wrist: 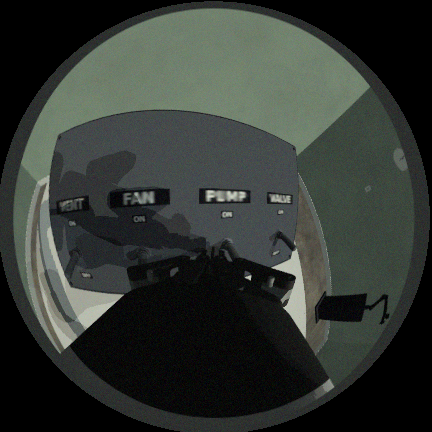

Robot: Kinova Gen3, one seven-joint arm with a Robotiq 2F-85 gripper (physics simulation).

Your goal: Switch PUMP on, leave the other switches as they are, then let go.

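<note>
Here the gripper [212, 253] shares the scene with a dark grey switch panel [167, 182].
</note>
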